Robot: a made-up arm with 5 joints.
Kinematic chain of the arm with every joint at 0, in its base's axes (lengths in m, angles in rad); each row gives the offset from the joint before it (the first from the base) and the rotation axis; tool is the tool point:
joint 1: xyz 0 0 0.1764 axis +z
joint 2: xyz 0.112 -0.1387 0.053 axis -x
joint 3: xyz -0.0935 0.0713 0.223 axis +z
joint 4: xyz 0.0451 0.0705 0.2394 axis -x
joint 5: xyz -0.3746 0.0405 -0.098 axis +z
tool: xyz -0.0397 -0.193 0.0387
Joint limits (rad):
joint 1: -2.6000..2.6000
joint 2: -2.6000..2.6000
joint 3: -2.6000..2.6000
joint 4: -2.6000..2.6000
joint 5: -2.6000..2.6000
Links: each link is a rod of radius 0.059 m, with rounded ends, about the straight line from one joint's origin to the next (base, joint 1, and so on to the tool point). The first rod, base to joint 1, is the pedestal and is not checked.
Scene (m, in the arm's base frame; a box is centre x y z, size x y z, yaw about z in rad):
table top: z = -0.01
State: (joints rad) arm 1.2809 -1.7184 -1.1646 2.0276 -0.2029
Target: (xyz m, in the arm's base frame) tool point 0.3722 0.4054 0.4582
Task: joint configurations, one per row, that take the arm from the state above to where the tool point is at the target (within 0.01 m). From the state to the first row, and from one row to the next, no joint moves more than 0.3 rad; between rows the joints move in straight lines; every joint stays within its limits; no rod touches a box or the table.
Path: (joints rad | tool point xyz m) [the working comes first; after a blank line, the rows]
Joints at the target: 2.3869 -1.5122 -1.3680 1.4588 1.7288
Straight joint move there: clear.

1: 1.4389 -1.6889 -1.1937 1.9463 0.0731 | 0.8000 -0.1517 0.5803
2: 1.5969 -1.6595 -1.2227 1.8651 0.3490 | 0.7973 -0.0083 0.5464
3: 1.7549 -1.6300 -1.2518 1.7838 0.6250 | 0.7583 0.1212 0.5134
4: 1.9129 -1.6005 -1.2808 1.7026 0.9009 | 0.6890 0.2301 0.4853
5: 2.0709 -1.5711 -1.3099 1.6213 1.1769 | 0.5966 0.3144 0.4652
6: 2.2289 -1.5416 -1.3390 1.5401 1.4528 | 0.4886 0.3727 0.4558
7: 2.3869 -1.5122 -1.3680 1.4588 1.7288 | 0.3722 0.4054 0.4582

